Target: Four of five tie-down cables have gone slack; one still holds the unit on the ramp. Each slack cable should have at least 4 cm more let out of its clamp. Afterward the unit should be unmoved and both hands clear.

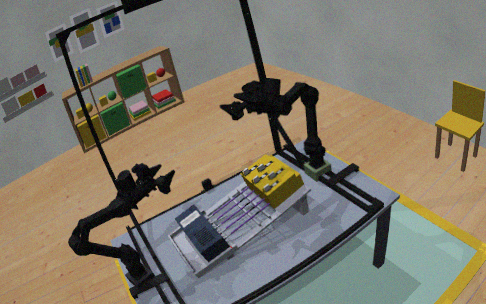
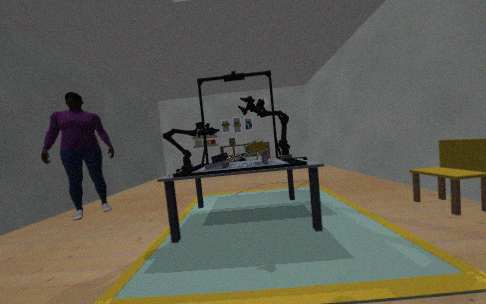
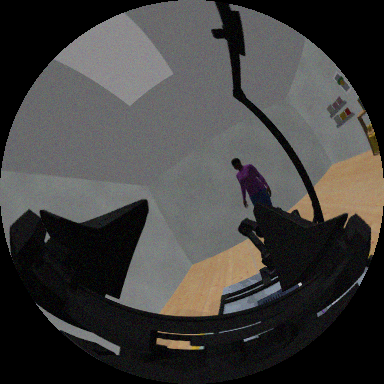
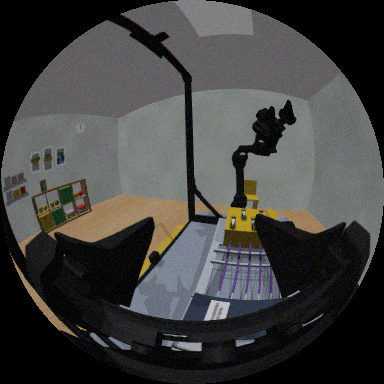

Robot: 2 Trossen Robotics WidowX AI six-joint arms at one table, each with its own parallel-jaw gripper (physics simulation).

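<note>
The dark blue unit (image 1: 204,235) (image 2: 219,158) (image 4: 195,306) with a white label lies at the low end of the pale ramp (image 4: 207,270). Several purple cables (image 1: 235,212) (image 4: 236,270) run from it to the yellow clamp block (image 1: 287,187) (image 2: 257,147) (image 4: 240,236) at the high end. Metal clamp levers stand on the block; slack and lever positions are too small to tell. My left gripper (image 1: 232,101) (image 2: 242,103) (image 3: 203,206) is open and empty, high above the table beyond the block. My right gripper (image 1: 165,172) (image 2: 216,130) (image 4: 205,221) is open and empty, raised beyond the unit's left side.
The black gantry frame (image 1: 255,45) (image 4: 189,145) rises over the grey table (image 1: 345,217). A small black knob (image 1: 207,184) (image 4: 154,257) sits at the table's far edge. A person (image 2: 80,132) (image 3: 252,181) stands away from the table. A yellow chair (image 1: 460,124) stands to the right.
</note>
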